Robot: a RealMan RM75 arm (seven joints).
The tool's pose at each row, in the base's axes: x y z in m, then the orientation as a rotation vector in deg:
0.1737, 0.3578, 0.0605, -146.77, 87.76, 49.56
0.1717, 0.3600, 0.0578, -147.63, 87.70, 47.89
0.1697, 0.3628, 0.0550, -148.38, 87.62, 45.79
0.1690, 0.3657, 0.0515, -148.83, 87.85, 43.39
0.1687, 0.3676, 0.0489, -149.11, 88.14, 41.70
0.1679, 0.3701, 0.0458, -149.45, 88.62, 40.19
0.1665, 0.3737, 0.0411, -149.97, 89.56, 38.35
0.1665, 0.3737, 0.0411, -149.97, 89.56, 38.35
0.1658, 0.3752, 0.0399, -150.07, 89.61, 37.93
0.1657, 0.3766, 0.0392, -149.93, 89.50, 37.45
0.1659, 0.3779, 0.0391, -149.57, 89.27, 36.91
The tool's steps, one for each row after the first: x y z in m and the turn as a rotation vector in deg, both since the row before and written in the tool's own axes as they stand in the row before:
-0.0012, -0.0002, 0.0038, 0.33, 1.15, -0.26
-0.0017, -0.0005, 0.0041, 0.62, 1.26, -0.29
-0.0011, -0.0017, 0.0041, 0.88, 1.31, -0.07
-0.0006, -0.0013, 0.0029, 0.60, 0.94, 0.04
-0.0011, -0.0012, 0.0037, 0.40, 0.95, 0.18
-0.0017, -0.0016, 0.0056, 0.30, 1.32, 0.43
0.0000, 0.0000, 0.0000, 0.00, 0.00, 0.00
-0.0011, -0.0004, 0.0017, 0.12, 0.25, 0.00
-0.0010, -0.0007, 0.0010, 0.37, 0.10, -0.07
-0.0010, -0.0008, 0.0003, 0.59, -0.02, -0.12

